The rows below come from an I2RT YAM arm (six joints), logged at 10 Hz.
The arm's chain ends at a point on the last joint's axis. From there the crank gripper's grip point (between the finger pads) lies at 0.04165 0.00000 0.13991 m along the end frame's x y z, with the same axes.
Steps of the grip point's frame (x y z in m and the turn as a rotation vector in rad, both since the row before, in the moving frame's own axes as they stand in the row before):
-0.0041, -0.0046, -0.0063, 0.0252, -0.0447, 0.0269
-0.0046, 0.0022, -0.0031, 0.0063, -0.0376, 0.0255
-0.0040, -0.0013, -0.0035, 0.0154, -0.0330, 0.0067
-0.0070, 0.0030, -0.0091, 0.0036, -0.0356, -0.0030
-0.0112, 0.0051, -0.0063, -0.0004, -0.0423, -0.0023
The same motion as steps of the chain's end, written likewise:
0.0022, -0.0021, -0.0080, 0.0252, -0.0447, 0.0269
0.0007, 0.0021, -0.0046, 0.0063, -0.0376, 0.0255
0.0006, 0.0006, -0.0048, 0.0154, -0.0330, 0.0067
-0.0020, 0.0036, -0.0105, 0.0036, -0.0356, -0.0030
-0.0052, 0.0051, -0.0079, -0.0004, -0.0423, -0.0023

